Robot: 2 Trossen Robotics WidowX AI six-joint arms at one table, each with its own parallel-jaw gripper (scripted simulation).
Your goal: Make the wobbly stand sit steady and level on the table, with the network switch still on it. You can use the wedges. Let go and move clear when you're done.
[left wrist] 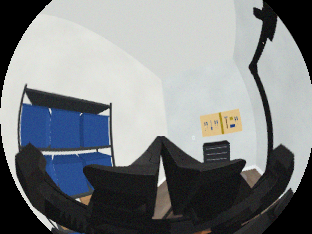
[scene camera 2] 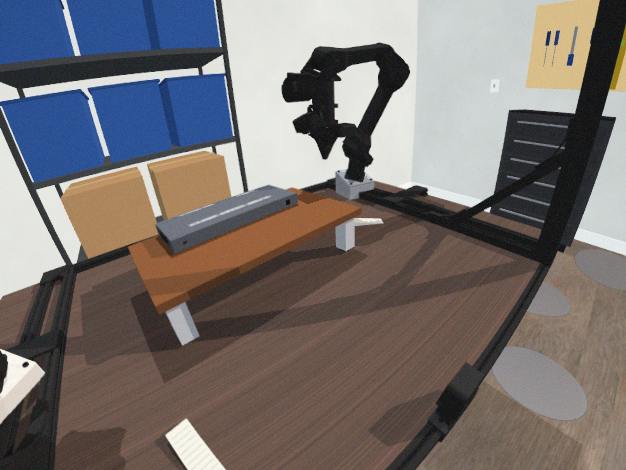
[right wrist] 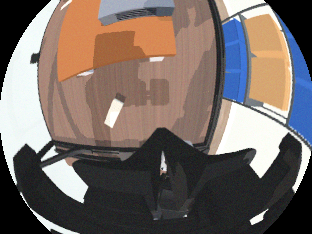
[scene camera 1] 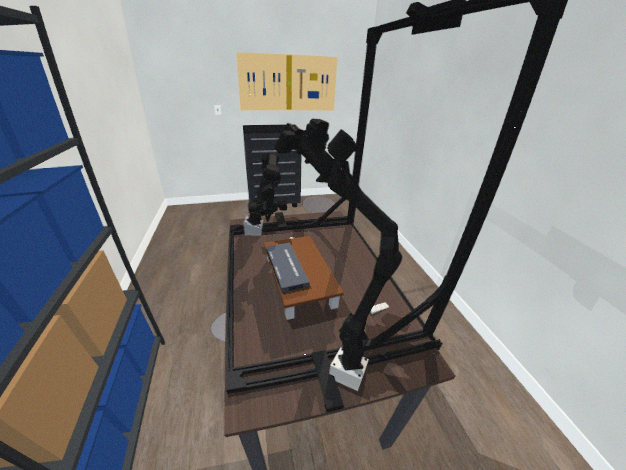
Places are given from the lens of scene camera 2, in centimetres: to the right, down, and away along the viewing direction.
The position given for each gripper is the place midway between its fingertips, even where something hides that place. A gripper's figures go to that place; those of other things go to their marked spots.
right gripper (scene camera 2: 325, 159): 3, -21, 73
grey network switch (scene camera 2: 181, 232): -24, 0, 46
stand (scene camera 2: 171, 279): -21, 7, 38
The marked spots on the stand and the grey network switch are 11 cm apart.
